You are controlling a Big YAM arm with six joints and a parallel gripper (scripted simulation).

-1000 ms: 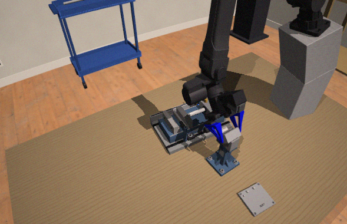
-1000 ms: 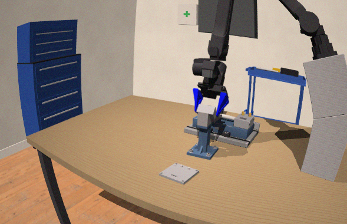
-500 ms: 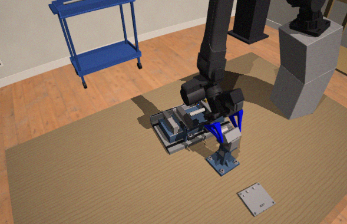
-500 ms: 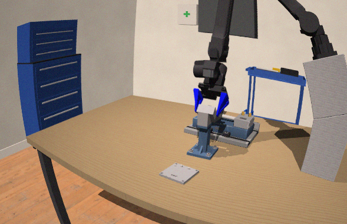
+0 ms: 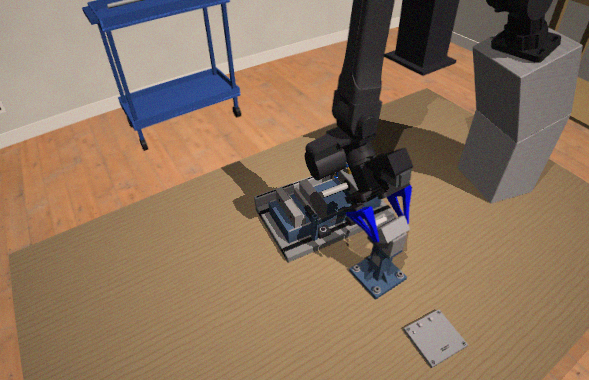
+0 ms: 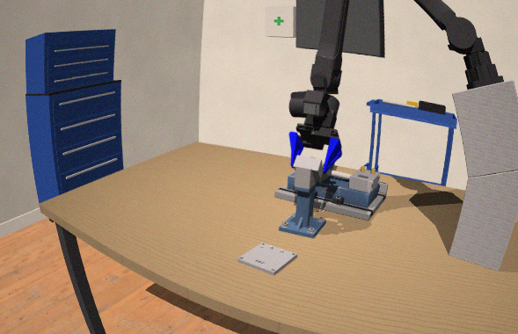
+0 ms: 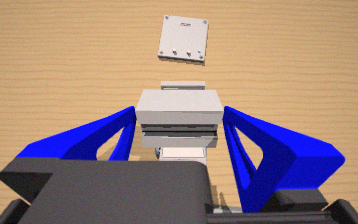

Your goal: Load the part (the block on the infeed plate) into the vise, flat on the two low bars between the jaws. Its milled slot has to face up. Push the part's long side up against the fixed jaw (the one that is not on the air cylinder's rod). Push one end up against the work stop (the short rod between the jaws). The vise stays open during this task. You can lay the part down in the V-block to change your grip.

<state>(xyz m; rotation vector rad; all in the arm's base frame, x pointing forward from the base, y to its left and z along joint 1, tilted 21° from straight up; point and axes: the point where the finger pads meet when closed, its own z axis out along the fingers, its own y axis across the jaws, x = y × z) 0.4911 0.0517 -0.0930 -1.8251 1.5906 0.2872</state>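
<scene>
The part lies right at my hand. The rest, counted from my hand: work stop rod (6 cm ahead, 18 cm to the right, 7 cm below); then cylinder rod (3 cm behind, 21 cm to the right, 8 cm below); then infeed plate (1 cm ahead, 18 cm to the left, 15 cm below).
</scene>
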